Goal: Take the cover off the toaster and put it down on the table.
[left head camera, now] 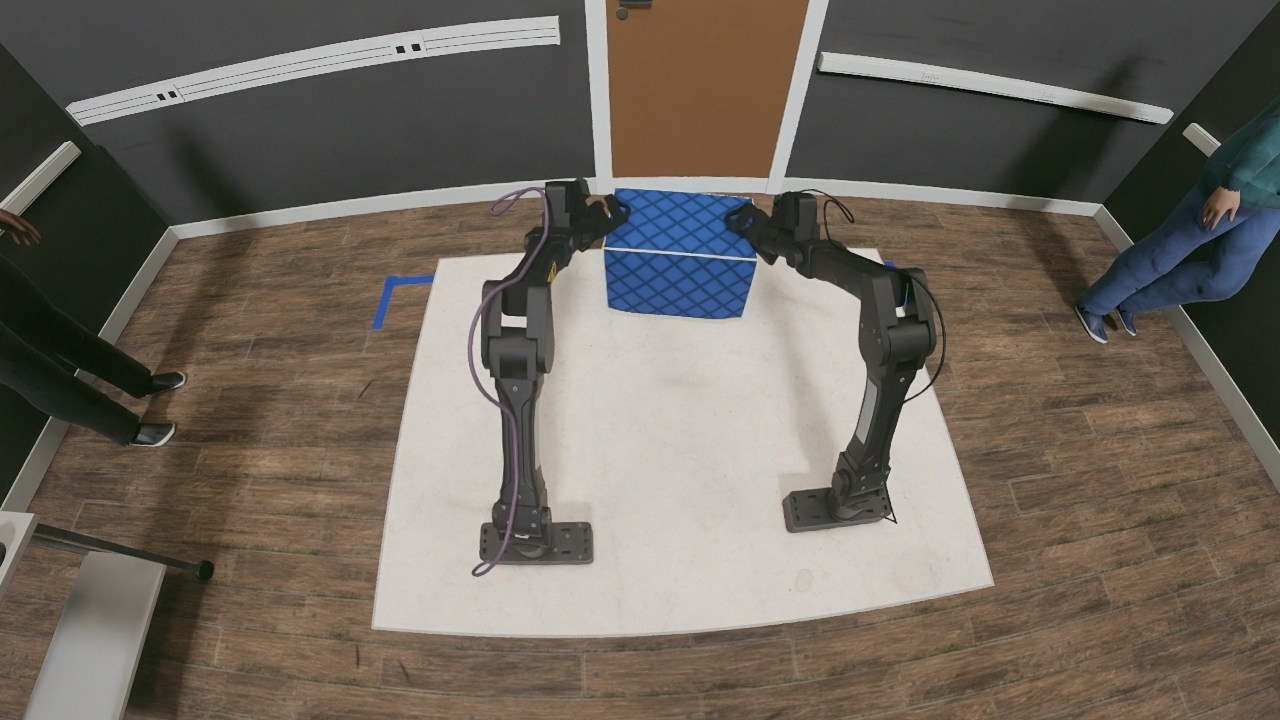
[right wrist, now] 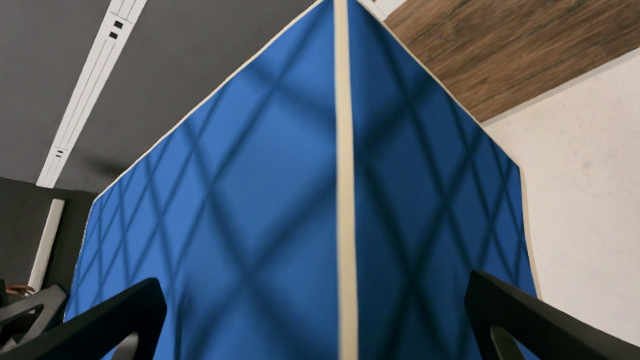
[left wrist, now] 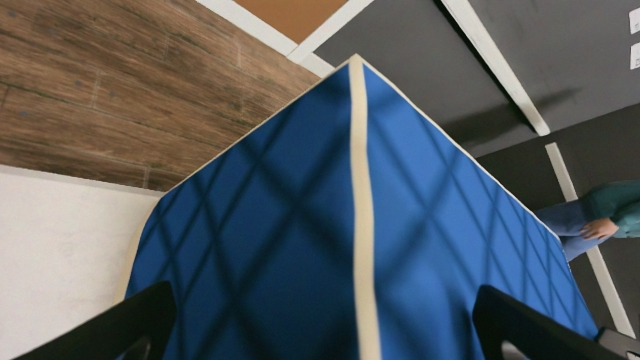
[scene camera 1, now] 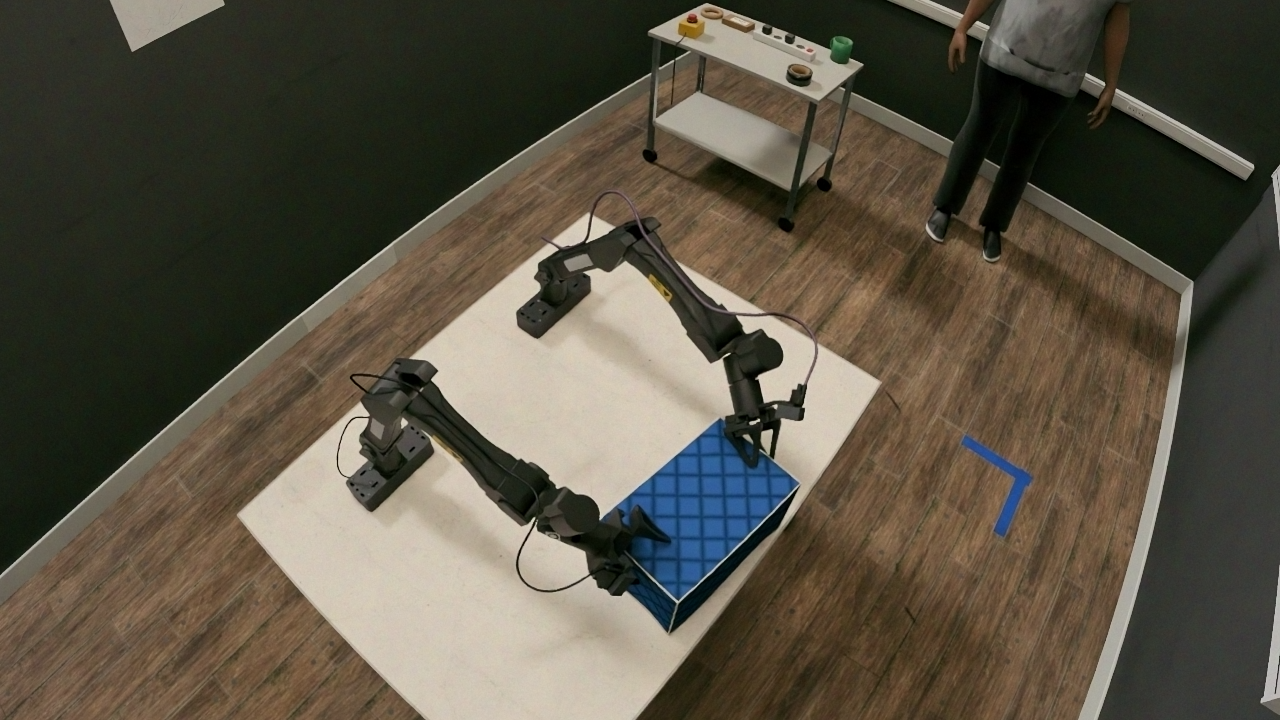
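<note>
A blue quilted cover with white edging (left head camera: pixel 680 282) (scene camera 1: pixel 707 501) (left wrist: pixel 280 225) (right wrist: pixel 260 200) stands box-shaped on the white table (left head camera: pixel 671 429) (scene camera 1: pixel 537 385) (left wrist: pixel 55 240) (right wrist: pixel 590 200), near its far edge in the left head camera. The toaster does not show; the cover hides whatever is beneath. My left gripper (left head camera: pixel 610 227) (scene camera 1: pixel 762 454) (left wrist: pixel 324 297) is open at the cover's left end in the left head camera, its fingers astride a top edge. My right gripper (left head camera: pixel 750 234) (scene camera 1: pixel 651 562) (right wrist: pixel 315 289) is open at the opposite end, likewise astride a top edge. Whether the fingers touch the cloth is unclear.
A white cart (scene camera 1: pixel 742 143) with small items stands on the floor behind the table in scene camera 1. One person (left head camera: pixel 1172 232) stands at the right in the left head camera, another (left head camera: pixel 71 349) at the left. Blue tape (left head camera: pixel 384 300) (scene camera 1: pixel 1015 474) marks the floor.
</note>
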